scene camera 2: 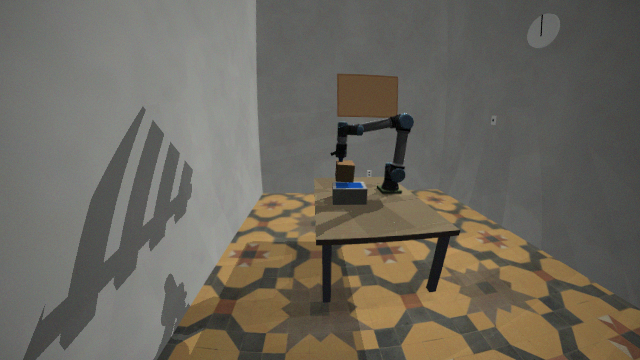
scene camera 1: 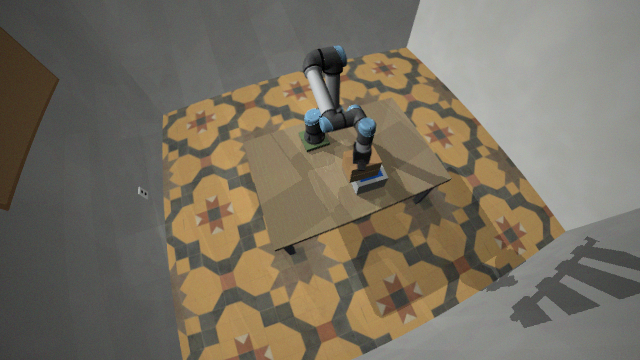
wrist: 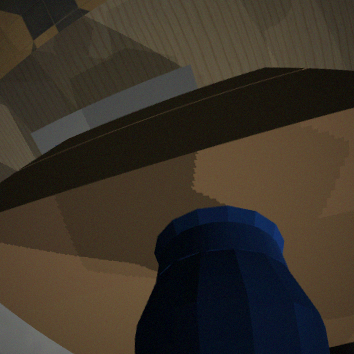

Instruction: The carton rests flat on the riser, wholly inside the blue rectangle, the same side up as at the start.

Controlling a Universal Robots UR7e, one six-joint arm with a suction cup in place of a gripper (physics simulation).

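Places are measured from the arm's base along level axes (x ahead, y left, z up), in centimetres.
Where they show: hand, its tool point: (scene camera 2: 340, 162) (wrist: 214, 225); arm's base, origin of its link: (scene camera 2: 390, 188) (scene camera 1: 314, 136).
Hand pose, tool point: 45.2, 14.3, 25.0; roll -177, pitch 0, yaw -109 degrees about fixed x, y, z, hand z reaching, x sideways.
Observation:
Things, the pixels of their top centre, and the offset from my tool point, as dx, dy, dz. Level surfaces: height alone.
- brown carton, centre of its top: (wrist: 155, 330) (scene camera 1: 363, 157) (scene camera 2: 344, 161) -3.0, +3.0, +1.6
- grey riser, centre of its top: (wrist: 143, 200) (scene camera 1: 365, 165) (scene camera 2: 349, 185) -6.4, +9.0, -15.6
- blue rectangle, centre of its top: (scene camera 1: 365, 165) (scene camera 2: 349, 185) -6.4, +9.0, -15.6
- wooden table, height of its surface: dz -27.5
The brown carton (scene camera 1: 357, 175) (scene camera 2: 345, 172) (wrist: 265, 170) hangs under my suction cup (scene camera 2: 341, 159) (wrist: 220, 215), which touches its top face. In scene camera 2 the carton looks roughly level, with its underside a little above the grey riser (scene camera 1: 371, 187) (scene camera 2: 349, 196) (wrist: 145, 95). The blue rectangle (scene camera 1: 372, 177) (scene camera 2: 349, 185) shows on the riser's top, partly hidden by the carton in scene camera 1. The exact gap and how the carton lines up with the rectangle cannot be told. In the wrist view the carton hides most of the riser.
The wooden table (scene camera 1: 310, 210) (scene camera 2: 380, 220) carries the riser near its long edge. The arm's base stands on a green plate (scene camera 1: 317, 146) (scene camera 2: 389, 190) behind the riser in scene camera 1. Walls stand around the table.

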